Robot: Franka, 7 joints.
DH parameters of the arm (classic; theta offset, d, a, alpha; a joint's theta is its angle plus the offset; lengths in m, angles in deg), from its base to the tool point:
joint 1: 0 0.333 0 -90
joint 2: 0 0 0 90
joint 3: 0 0.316 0.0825 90
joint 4: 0 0 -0.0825 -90
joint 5: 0 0.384 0 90
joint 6: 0 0 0.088 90
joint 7: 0 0.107 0 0
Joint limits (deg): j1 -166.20..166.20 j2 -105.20..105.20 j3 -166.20..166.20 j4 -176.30..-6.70 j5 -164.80..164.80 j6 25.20..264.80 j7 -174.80..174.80
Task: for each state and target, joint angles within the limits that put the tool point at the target. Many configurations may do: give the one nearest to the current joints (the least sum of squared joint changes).
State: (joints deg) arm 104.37 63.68 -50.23 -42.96 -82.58 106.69 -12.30
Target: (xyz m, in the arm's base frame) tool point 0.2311 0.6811 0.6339
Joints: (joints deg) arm 105.92 50.80 -56.76 -52.59 -77.87 88.71 -12.30
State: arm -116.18 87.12 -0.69 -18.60 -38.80 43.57 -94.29
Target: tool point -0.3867 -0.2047 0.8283
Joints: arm -135.88 31.90 -13.63 -6.70 -49.37 27.07 -94.29
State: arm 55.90 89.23 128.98 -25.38 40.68 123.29 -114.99
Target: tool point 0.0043 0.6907 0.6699
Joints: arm 58.72 89.76 127.07 -56.43 35.73 99.79 -114.99
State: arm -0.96 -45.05 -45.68 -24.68 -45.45 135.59 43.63
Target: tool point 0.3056 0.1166 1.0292
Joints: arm 25.74 -21.57 -0.61 -72.39 -40.93 126.70 43.63
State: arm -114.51 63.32 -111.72 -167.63 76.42 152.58 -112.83
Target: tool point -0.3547 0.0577 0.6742
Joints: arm -93.51 85.23 -128.51 -138.68 74.63 160.60 -112.83
